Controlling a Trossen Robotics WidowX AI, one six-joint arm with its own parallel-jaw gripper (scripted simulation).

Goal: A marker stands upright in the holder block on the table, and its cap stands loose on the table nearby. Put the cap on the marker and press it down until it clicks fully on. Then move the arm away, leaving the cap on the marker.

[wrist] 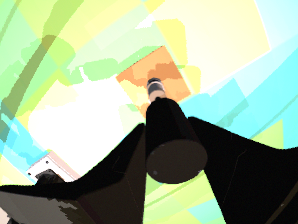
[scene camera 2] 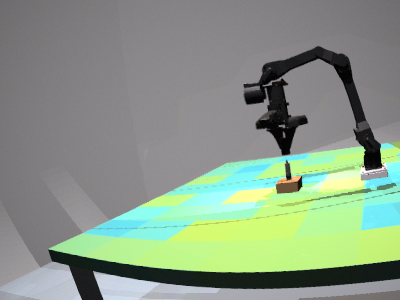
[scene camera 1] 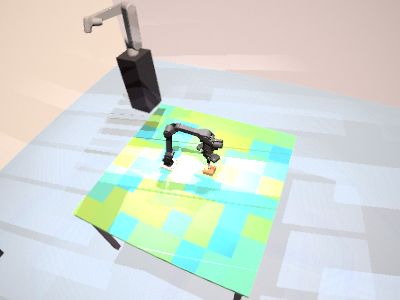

Labels:
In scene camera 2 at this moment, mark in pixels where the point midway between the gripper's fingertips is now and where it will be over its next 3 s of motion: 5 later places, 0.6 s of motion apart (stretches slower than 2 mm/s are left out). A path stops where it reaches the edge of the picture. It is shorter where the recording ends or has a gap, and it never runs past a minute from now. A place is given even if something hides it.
The gripper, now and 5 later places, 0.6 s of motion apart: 285, 149; 285, 152; 286, 161; 287, 168; 284, 147; 285, 146

